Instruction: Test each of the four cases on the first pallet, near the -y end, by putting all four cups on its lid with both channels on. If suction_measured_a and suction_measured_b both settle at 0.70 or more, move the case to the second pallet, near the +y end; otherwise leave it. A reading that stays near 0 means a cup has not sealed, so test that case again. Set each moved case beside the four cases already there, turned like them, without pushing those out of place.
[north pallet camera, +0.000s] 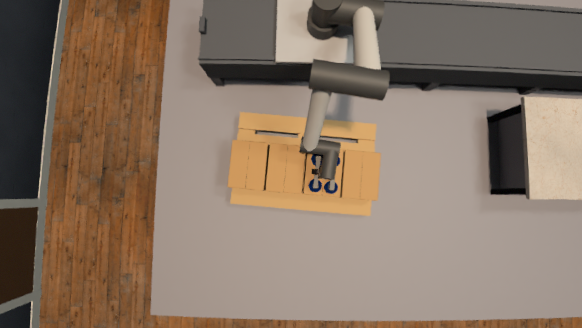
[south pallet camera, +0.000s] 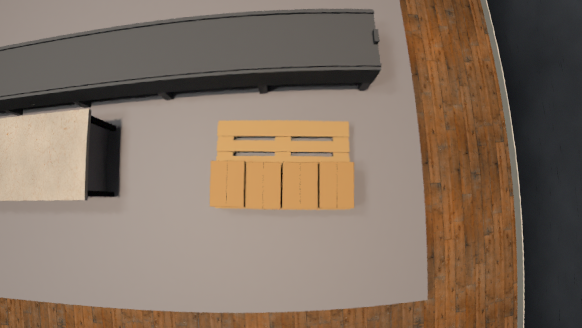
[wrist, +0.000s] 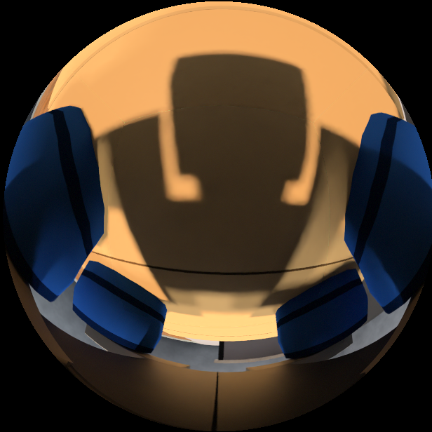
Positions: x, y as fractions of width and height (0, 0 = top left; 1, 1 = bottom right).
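My suction head (wrist: 0.14, 0.49) is visible, with a pallet (north pallet camera: 0.52, 0.61) and a pallet (south pallet camera: 0.49, 0.40). Also visible are a case (wrist: 0.52, 0.34), a case (north pallet camera: 0.43, 0.51), a case (north pallet camera: 0.49, 0.52), a case (north pallet camera: 0.62, 0.52), a case (south pallet camera: 0.39, 0.54), a case (south pallet camera: 0.45, 0.55) and a case (south pallet camera: 0.52, 0.55).
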